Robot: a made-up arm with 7 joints.
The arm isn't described. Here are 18 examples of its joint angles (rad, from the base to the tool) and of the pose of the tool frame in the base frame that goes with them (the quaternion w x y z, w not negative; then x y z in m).
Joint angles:
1: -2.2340 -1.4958 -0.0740 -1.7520 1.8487 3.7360 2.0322
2: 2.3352 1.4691 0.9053 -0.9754 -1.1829 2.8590 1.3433
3: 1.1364 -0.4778 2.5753 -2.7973 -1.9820 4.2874 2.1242
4: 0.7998 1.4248 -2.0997 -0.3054 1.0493 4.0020 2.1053
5: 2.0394 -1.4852 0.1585 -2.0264 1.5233 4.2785 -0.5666
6: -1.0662 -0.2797 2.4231 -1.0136 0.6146 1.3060 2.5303
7: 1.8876 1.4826 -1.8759 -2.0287 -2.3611 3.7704 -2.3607
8: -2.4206 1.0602 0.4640 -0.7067 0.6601 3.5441 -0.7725
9: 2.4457 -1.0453 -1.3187 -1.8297 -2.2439 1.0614 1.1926
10: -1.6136 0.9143 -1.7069 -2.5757 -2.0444 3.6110 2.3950
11: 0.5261 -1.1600 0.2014 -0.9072 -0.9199 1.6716 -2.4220
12: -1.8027 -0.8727 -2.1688 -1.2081 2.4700 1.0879 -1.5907
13: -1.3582 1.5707 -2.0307 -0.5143 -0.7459 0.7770 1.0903
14: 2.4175 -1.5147 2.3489 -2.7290 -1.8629 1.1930 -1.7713
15: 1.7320 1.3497 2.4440 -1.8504 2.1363 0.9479 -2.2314
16: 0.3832 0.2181 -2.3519 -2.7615 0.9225 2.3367 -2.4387
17: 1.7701 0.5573 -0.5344 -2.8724 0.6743 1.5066 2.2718
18: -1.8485 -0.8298 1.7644 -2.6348 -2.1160 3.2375 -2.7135
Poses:
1: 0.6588 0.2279 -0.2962 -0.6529 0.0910 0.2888 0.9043
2: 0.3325 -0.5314 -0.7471 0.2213 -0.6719 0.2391 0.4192
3: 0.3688 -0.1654 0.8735 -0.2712 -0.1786 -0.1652 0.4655
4: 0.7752 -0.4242 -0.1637 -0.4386 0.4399 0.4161 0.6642
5: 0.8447 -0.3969 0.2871 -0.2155 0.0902 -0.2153 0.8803
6: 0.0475 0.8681 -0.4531 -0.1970 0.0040 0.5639 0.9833
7: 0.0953 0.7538 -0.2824 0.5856 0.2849 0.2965 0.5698
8: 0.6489 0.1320 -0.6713 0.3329 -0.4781 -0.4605 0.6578
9: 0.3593 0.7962 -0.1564 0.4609 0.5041 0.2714 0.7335
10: 0.2052 -0.1132 -0.9446 -0.2298 -0.2934 -0.0624 0.5058
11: 0.8069 0.2936 0.4704 0.2035 -0.4375 -0.1552 1.1091
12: 0.9377 0.1395 0.0637 0.3117 -0.2475 0.6695 0.6883
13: 0.7767 -0.4497 -0.2508 -0.3626 -0.0656 -0.7330 0.6568
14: 0.6998 0.2970 -0.3420 0.5524 -0.2172 -0.1648 0.2773
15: 0.5231 0.0542 0.6192 0.5831 -0.3330 0.1410 0.9898
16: 0.0486 0.9634 -0.1421 0.2219 -0.1875 -0.3027 0.5145
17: 0.7272 0.3576 -0.5856 0.0215 0.1043 0.1660 0.2781
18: 0.1887 0.7306 -0.5735 0.3189 0.2728 0.0303 0.4095
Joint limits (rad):
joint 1: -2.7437..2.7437
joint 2: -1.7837..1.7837
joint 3: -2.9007..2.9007
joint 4: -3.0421..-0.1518
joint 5: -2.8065..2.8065
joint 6: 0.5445..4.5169
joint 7: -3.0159..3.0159
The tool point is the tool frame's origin. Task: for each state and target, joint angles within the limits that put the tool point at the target. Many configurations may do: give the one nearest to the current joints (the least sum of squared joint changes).
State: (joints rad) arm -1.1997 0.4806 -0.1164 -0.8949 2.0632 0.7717 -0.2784
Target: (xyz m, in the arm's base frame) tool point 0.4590 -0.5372 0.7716
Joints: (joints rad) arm -0.9445 0.7121 -0.0007 -0.9037 2.0700 0.8333 -0.2784
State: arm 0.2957 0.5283 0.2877 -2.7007 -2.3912 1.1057 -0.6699
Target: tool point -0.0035 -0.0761 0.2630
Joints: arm 0.1904 1.0273 -0.3627 -3.0421 -2.3687 1.5448 -0.6699
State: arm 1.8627 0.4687 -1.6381 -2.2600 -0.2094 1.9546 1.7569
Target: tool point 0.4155 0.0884 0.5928
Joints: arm 2.0258 0.6703 -1.9154 -2.5135 -0.1950 1.9234 1.7569
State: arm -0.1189 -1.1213 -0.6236 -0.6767 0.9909 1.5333 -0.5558
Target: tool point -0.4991 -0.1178 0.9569
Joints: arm -0.3645 -1.5009 -0.6316 -1.3941 0.9392 1.2918 -0.5558
